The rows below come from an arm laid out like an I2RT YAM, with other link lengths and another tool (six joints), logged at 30 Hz.
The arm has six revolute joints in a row. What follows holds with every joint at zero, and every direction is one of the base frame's. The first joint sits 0.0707 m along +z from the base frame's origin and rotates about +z. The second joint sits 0.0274 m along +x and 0.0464 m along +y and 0.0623 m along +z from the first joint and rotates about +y. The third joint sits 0.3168 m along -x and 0.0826 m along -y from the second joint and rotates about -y. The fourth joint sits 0.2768 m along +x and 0.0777 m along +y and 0.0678 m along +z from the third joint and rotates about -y. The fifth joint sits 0.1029 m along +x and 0.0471 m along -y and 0.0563 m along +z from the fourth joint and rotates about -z. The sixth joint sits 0.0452 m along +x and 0.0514 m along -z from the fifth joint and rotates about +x. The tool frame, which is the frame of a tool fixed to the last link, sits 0.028 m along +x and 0.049 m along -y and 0.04 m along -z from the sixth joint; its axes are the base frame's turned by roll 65.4, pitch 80 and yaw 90 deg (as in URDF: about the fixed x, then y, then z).
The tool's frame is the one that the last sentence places.
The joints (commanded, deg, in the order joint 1, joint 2, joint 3, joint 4, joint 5, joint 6), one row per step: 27.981 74.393 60.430 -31.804 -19.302 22.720; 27.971 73.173 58.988 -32.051 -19.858 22.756; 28.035 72.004 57.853 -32.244 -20.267 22.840; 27.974 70.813 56.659 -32.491 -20.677 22.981; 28.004 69.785 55.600 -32.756 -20.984 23.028; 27.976 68.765 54.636 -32.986 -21.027 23.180; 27.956 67.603 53.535 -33.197 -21.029 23.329; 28.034 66.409 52.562 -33.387 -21.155 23.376; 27.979 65.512 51.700 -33.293 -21.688 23.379; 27.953 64.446 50.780 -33.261 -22.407 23.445; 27.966 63.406 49.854 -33.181 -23.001 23.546; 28.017 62.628 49.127 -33.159 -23.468 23.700; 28.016 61.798 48.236 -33.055 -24.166 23.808; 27.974 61.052 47.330 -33.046 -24.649 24.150
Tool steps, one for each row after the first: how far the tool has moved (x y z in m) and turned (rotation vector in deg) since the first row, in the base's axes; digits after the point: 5 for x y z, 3 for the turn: -0.00728 -0.00302 -0.00375 0.148 0.624 0.352; -0.01361 -0.00528 -0.00579 0.369 0.954 0.642; -0.02002 -0.00826 -0.00831 0.573 1.399 0.768; -0.02582 -0.01064 -0.01084 0.650 1.795 0.975; -0.03103 -0.01335 -0.01284 0.660 2.056 0.871; -0.03679 -0.01636 -0.01516 0.653 2.281 0.749; -0.04237 -0.01866 -0.01660 0.766 2.326 0.882; -0.04626 -0.02019 -0.01825 1.167 2.396 1.195; -0.05100 -0.02165 -0.01975 1.732 2.525 1.625; -0.05558 -0.02299 -0.02141 2.238 2.619 1.986; -0.05934 -0.02385 -0.02300 2.626 2.812 2.260; -0.06339 -0.02481 -0.02535 3.129 3.082 2.672; -0.06756 -0.02614 -0.02834 3.502 3.599 2.731
